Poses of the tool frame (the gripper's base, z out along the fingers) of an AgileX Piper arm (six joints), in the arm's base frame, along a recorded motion.
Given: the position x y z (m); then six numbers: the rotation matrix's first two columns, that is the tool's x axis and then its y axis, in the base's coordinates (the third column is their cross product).
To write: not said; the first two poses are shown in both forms.
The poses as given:
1: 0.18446, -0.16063, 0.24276, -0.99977, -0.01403, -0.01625, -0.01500, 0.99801, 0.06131
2: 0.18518, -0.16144, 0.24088, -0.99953, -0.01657, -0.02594, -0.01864, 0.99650, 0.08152
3: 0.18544, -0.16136, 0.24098, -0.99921, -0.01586, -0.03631, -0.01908, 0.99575, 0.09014
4: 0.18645, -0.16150, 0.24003, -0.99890, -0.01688, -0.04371, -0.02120, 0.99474, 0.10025
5: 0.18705, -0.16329, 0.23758, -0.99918, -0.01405, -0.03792, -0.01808, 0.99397, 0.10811
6: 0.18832, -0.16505, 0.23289, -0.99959, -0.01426, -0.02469, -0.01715, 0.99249, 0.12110
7: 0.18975, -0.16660, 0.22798, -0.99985, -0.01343, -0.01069, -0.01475, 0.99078, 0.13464
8: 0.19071, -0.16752, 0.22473, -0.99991, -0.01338, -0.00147, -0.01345, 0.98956, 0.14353
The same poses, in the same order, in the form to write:
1: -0.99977, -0.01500, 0.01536, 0.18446; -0.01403, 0.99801, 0.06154, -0.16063; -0.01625, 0.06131, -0.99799, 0.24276; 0, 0, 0, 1
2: -0.99953, -0.01864, 0.02450, 0.18518; -0.01657, 0.99650, 0.08197, -0.16144; -0.02594, 0.08152, -0.99634, 0.24088; 0, 0, 0, 1
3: -0.99921, -0.01908, 0.03473, 0.18544; -0.01586, 0.99575, 0.09076, -0.16136; -0.03631, 0.09014, -0.99527, 0.24098; 0, 0, 0, 1
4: -0.99890, -0.02120, 0.04179, 0.18645; -0.01688, 0.99474, 0.10107, -0.16150; -0.04371, 0.10025, -0.99400, 0.24003; 0, 0, 0, 1
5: -0.99918, -0.01808, 0.03617, 0.18705; -0.01405, 0.99397, 0.10871, -0.16329; -0.03792, 0.10811, -0.99341, 0.23758; 0, 0, 0, 1
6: -0.99959, -0.01715, 0.02278, 0.18832; -0.01426, 0.99249, 0.12147, -0.16505; -0.02469, 0.12110, -0.99233, 0.23289; 0, 0, 0, 1
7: -0.99985, -0.01475, 0.00878, 0.18975; -0.01343, 0.99078, 0.13478, -0.16660; -0.01069, 0.13464, -0.99083, 0.22798; 0, 0, 0, 1
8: -0.99991, -0.01345, -0.00047, 0.19071; -0.01338, 0.98956, 0.14354, -0.16752; -0.00147, 0.14353, -0.98965, 0.22473; 0, 0, 0, 1
